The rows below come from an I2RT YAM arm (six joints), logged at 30 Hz.
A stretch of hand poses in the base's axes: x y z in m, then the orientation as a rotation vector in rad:
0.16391 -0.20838 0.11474 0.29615 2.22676 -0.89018
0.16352 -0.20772 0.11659 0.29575 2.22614 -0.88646
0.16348 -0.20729 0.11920 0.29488 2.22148 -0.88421
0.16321 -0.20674 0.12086 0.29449 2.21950 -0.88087
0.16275 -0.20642 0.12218 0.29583 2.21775 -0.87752
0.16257 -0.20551 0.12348 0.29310 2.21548 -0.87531
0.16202 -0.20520 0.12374 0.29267 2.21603 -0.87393
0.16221 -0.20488 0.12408 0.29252 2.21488 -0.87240
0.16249 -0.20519 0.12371 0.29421 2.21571 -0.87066
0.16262 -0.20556 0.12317 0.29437 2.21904 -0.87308
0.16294 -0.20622 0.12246 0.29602 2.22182 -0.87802
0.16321 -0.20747 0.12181 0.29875 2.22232 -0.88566
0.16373 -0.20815 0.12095 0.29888 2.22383 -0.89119
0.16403 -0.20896 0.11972 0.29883 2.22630 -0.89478
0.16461 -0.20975 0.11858 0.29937 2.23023 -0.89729
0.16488 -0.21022 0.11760 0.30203 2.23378 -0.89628
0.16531 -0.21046 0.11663 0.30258 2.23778 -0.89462
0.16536 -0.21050 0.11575 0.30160 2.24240 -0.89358
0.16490 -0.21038 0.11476 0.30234 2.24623 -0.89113
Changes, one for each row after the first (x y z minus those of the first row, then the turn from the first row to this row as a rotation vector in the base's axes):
-0.00039 0.00066 0.00185 0.00203 -0.00172 0.00176
-0.00043 0.00109 0.00446 0.00159 -0.00647 0.00395
-0.00070 0.00164 0.00612 0.00291 -0.00927 0.00578
-0.00116 0.00196 0.00744 0.00482 -0.01220 0.00637
-0.00134 0.00287 0.00874 0.00465 -0.01445 0.00947
-0.00189 0.00318 0.00900 0.00560 -0.01434 0.01020
-0.00170 0.00350 0.00934 0.00613 -0.01584 0.01105
-0.00142 0.00319 0.00897 0.00802 -0.01599 0.01038
-0.00129 0.00282 0.00843 0.00767 -0.01225 0.00884
-0.00097 0.00216 0.00772 0.00597 -0.00844 0.00540
-0.00070 0.00091 0.00707 0.00206 -0.00595 0.00056
-0.00018 0.00023 0.00621 -0.00088 -0.00277 -0.00183
0.00012 -0.00058 0.00498 -0.00231 0.00064 -0.00352
0.00070 -0.00137 0.00384 -0.00237 0.00488 -0.00545
0.00097 -0.00184 0.00286 0.00026 0.00722 -0.00749
0.00140 -0.00208 0.00189 0.00286 0.01012 -0.00788
0.00145 -0.00212 0.00101 0.00484 0.01407 -0.00754
0.00099 -0.00200 0.00002 0.00793 0.01653 -0.00775

